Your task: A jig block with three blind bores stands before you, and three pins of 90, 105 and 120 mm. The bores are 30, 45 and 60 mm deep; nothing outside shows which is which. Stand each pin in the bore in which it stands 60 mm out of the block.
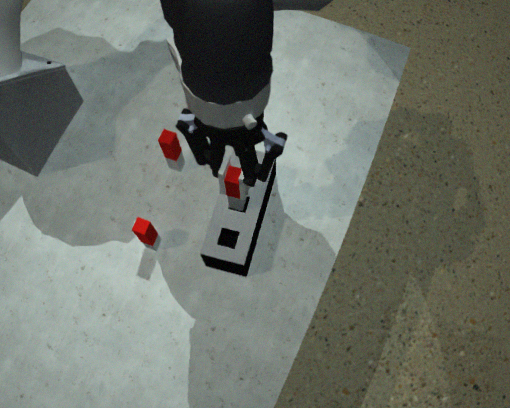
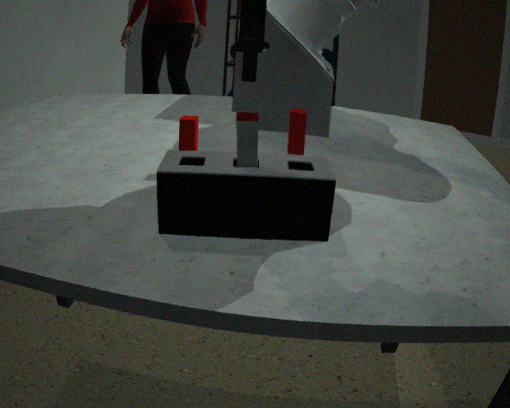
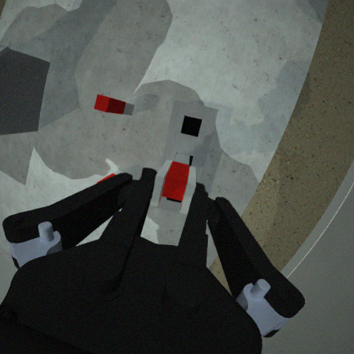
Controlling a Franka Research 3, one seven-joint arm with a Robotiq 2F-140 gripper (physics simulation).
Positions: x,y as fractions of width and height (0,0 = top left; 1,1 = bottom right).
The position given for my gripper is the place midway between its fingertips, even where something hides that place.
Labels:
My gripper shows in image 1 (0.46,0.46), in image 2 (0.48,0.27) and in image 3 (0.50,0.49).

